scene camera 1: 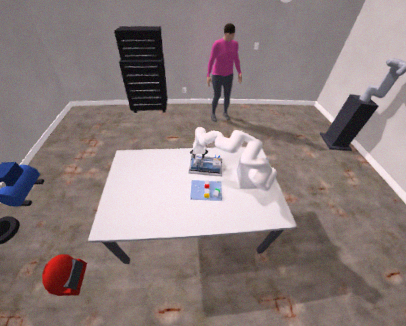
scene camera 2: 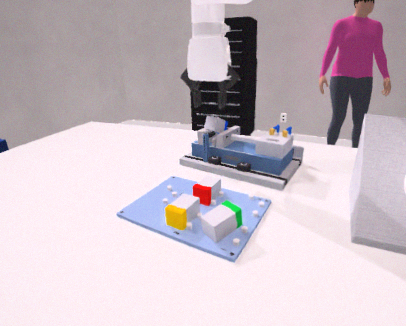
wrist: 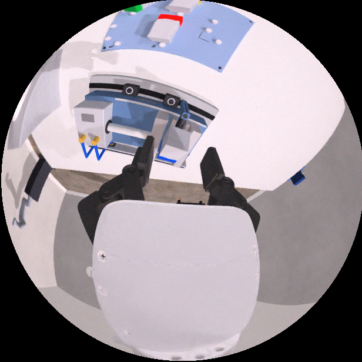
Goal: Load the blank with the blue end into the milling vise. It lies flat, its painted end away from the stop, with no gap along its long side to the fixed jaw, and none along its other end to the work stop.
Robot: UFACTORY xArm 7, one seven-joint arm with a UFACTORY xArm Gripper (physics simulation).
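Note:
The blank with the blue end [scene camera 2: 215, 123] [wrist: 176, 143] sits tilted at the jaw end of the milling vise [scene camera 1: 206, 173] [scene camera 2: 270, 164] [wrist: 125, 111], one side raised above the jaws in scene view 2. Its blue end points away from the work stop [scene camera 2: 205, 146] [wrist: 185, 115], a blue post. Its contact with the fixed jaw and any gap to the stop cannot be made out. The moving jaw [wrist: 159, 126] is beside it. My gripper [scene camera 1: 199, 154] [scene camera 2: 210, 106] [wrist: 179, 150] is open and empty, above the blank, with its fingers apart.
A blue tray [scene camera 1: 196, 195] [scene camera 2: 145, 210] [wrist: 220, 50] holds blanks with red [scene camera 2: 202, 194], yellow [scene camera 2: 176, 217] and green [scene camera 2: 232, 214] ends, in front of the vise. The vise's grey actuator block [scene camera 2: 274, 145] [wrist: 95, 120] carries blue hoses. A person [scene camera 1: 223, 62] stands behind the table.

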